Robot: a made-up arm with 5 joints. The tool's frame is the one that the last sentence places.
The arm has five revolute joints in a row. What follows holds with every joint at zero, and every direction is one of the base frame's.
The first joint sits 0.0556 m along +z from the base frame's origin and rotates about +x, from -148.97 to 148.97 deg.
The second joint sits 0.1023 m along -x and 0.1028 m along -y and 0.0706 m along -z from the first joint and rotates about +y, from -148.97 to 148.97 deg.
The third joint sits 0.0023 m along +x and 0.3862 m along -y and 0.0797 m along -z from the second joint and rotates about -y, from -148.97 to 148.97 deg.
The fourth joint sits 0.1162 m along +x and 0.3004 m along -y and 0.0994 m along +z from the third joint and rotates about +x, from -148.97 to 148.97 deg.
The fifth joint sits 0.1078 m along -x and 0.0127 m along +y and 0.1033 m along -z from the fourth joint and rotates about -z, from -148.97 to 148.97 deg.
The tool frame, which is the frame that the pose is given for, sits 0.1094 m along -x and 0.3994 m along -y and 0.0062 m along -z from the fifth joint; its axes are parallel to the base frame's.
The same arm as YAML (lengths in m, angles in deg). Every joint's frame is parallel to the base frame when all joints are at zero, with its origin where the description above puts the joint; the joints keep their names.
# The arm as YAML. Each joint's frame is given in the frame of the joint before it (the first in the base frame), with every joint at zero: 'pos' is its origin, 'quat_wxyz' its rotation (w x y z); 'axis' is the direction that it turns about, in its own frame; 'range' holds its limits. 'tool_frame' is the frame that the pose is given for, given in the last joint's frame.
length_unit: m
angle_unit: deg
joints:
  - joint: joint 1
    pos: [0.0, 0.0, 0.0556]
    quat_wxyz: [1.0, 0.0, 0.0, 0.0]
    axis: [1.0, 0.0, 0.0]
    range: [-148.97, 148.97]
  - joint: joint 2
    pos: [-0.1023, -0.1028, -0.0706]
    quat_wxyz: [1.0, 0.0, 0.0, 0.0]
    axis: [0.0, 1.0, 0.0]
    range: [-148.97, 148.97]
  - joint: joint 3
    pos: [0.0023, -0.3862, -0.0797]
    quat_wxyz: [1.0, 0.0, 0.0, 0.0]
    axis: [0.0, -1.0, 0.0]
    range: [-148.97, 148.97]
  - joint: joint 4
    pos: [0.1162, -0.3004, 0.0994]
    quat_wxyz: [1.0, 0.0, 0.0, 0.0]
    axis: [1.0, 0.0, 0.0]
    range: [-148.97, 148.97]
  - joint: joint 5
    pos: [-0.1078, 0.0127, -0.1033]
    quat_wxyz: [1.0, 0.0, 0.0, 0.0]
    axis: [0.0, 0.0, -1.0]
    range: [-148.97, 148.97]
tool_frame:
  pos: [-0.1094, -0.3994, -0.0062]
  quat_wxyz: [1.0, 0.0, 0.0, 0.0]

